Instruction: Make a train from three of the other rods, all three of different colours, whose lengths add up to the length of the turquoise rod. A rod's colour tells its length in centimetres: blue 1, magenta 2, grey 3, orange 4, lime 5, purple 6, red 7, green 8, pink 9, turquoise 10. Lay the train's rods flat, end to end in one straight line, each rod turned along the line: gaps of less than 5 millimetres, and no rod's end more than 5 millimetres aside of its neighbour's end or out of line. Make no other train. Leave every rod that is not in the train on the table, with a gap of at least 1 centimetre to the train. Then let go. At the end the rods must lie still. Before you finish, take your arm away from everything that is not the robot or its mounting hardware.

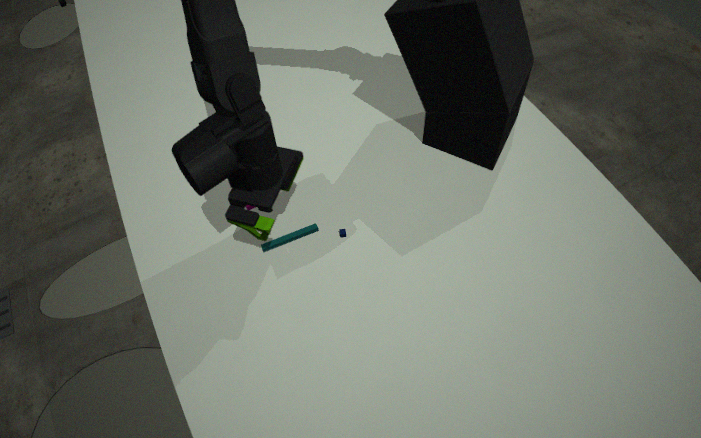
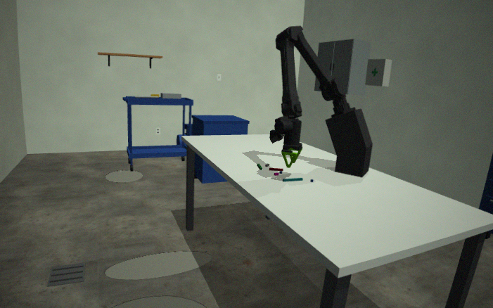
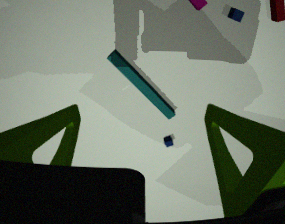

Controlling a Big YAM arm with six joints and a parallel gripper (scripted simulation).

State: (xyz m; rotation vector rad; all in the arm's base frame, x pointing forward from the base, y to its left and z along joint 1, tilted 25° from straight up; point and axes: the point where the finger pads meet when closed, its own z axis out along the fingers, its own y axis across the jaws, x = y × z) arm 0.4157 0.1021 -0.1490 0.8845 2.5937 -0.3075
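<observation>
The magenta rod is 3 cm ahead of my hand, 8 cm to the right of it and 8 cm below it. The rest, counted from my hand: green rod (6 cm ahead, 22 cm to the right, 8 cm below); then turquoise rod (1 cm behind, 1 cm to the left, 8 cm below); then red rod (1 cm behind, 16 cm to the right, 8 cm below).
</observation>
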